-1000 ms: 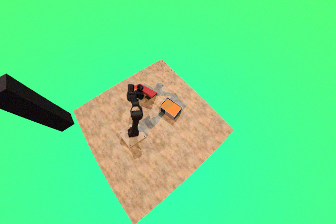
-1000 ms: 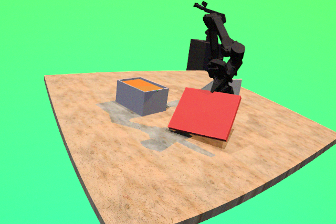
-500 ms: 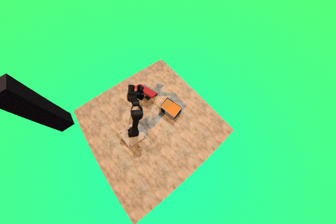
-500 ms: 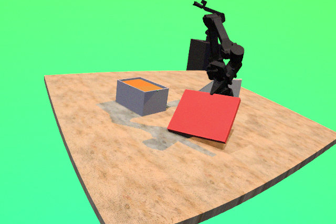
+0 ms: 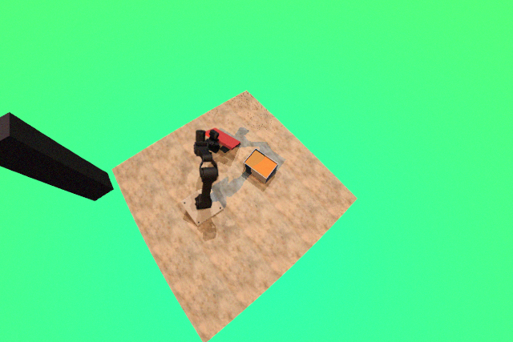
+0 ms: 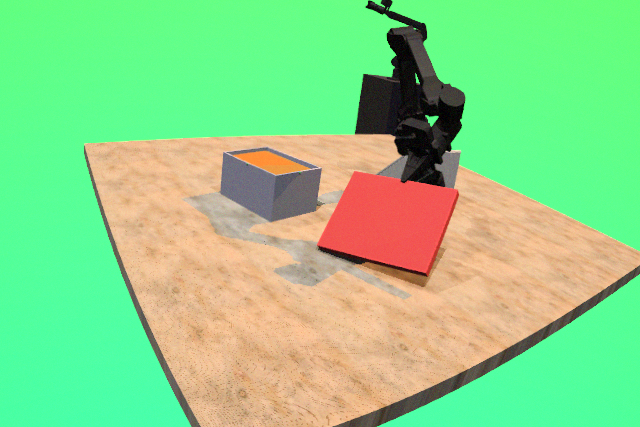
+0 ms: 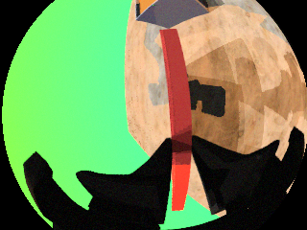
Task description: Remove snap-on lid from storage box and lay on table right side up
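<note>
Right now my gripper tip is 50 mm short of the flat red lid, 30 mm to the right of it and 50 mm above it. From my gripper tip the other things lie so: grey storage box 140 mm ahead, 300 mm to the right, 90 mm below.
</note>
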